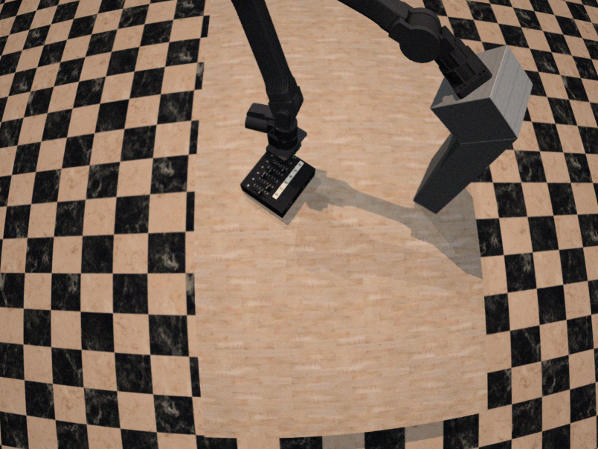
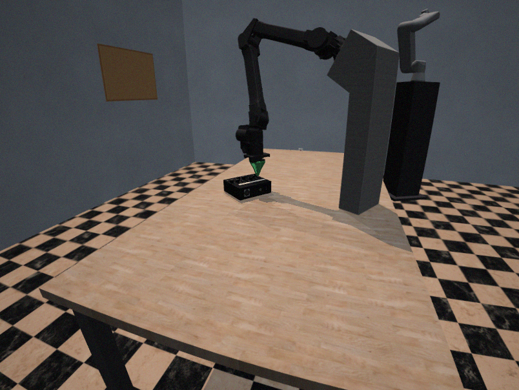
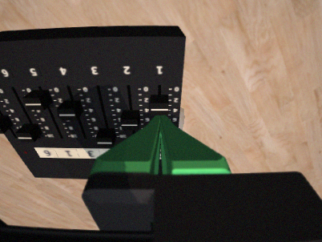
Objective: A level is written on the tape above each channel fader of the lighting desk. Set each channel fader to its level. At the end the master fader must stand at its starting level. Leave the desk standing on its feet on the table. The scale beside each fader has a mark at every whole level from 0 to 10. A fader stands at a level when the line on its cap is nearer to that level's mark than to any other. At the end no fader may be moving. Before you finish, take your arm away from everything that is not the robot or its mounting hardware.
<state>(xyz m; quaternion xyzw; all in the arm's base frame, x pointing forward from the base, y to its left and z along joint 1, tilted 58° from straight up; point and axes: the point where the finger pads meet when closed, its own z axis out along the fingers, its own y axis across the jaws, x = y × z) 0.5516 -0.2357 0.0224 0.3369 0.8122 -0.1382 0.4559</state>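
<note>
Right now the channel 2 fader cap is 20 mm ahead of my hand and 10 mm to the left of it. Also, from my hand: channel 3 fader cap (40 mm to the left, 30 mm ahead); then channel 4 fader cap (60 mm ahead, 20 mm to the left); then channel 5 fader cap (90 mm ahead, 20 mm to the left).
</note>
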